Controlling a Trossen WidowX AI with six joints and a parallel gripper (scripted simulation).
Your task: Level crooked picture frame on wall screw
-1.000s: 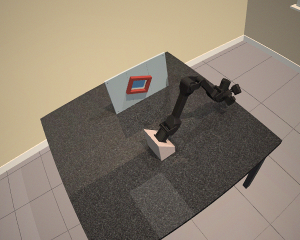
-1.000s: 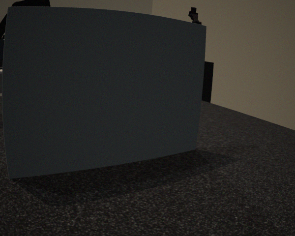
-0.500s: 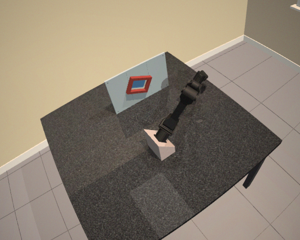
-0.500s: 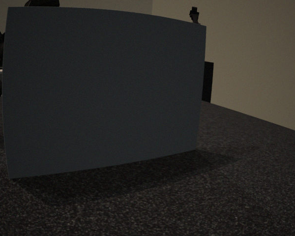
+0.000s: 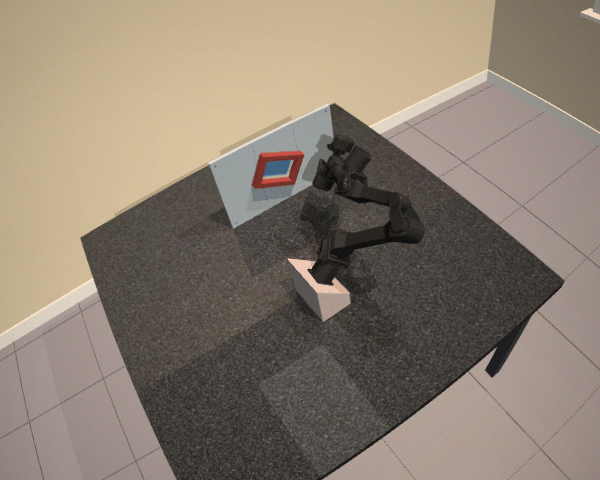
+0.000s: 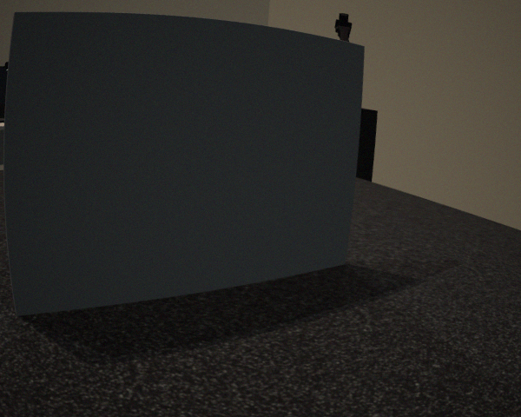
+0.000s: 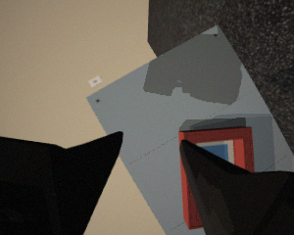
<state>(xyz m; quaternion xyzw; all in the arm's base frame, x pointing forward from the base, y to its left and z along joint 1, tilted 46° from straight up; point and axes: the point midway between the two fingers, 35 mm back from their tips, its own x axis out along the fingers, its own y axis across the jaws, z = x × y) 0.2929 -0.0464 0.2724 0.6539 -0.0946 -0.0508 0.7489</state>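
Now: gripper tip 100 mm short of the picture frame, 140 mm to the right of it and 70 mm above it. The rest, counted from my gripper tip: grey wall panel (110 mm ahead, 120 mm to the left, 80 mm below).
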